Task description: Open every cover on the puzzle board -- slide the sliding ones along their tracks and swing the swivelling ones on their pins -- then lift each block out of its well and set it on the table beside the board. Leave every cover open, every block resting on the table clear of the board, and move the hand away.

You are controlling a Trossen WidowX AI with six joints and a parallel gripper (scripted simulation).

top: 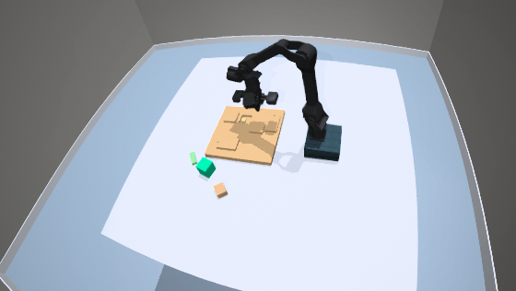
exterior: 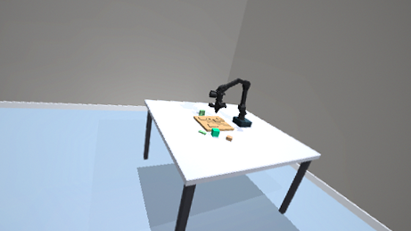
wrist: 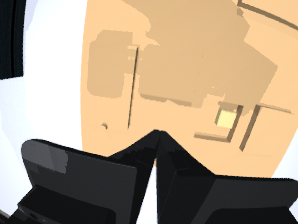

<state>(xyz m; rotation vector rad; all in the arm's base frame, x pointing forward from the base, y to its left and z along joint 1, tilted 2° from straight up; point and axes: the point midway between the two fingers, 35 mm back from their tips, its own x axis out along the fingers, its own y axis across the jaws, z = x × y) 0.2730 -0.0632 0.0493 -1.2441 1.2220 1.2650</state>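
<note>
The tan puzzle board is 4 cm ahead of my gripper tip, 8 cm to the left of it and 6 cm below it. Also, from my gripper tip: tan cube 5 cm ahead, 37 cm to the left, 7 cm below; light green bar 24 cm ahead, 25 cm to the left, 8 cm below; green cube 14 cm ahead, 29 cm to the left, 6 cm below.
</note>
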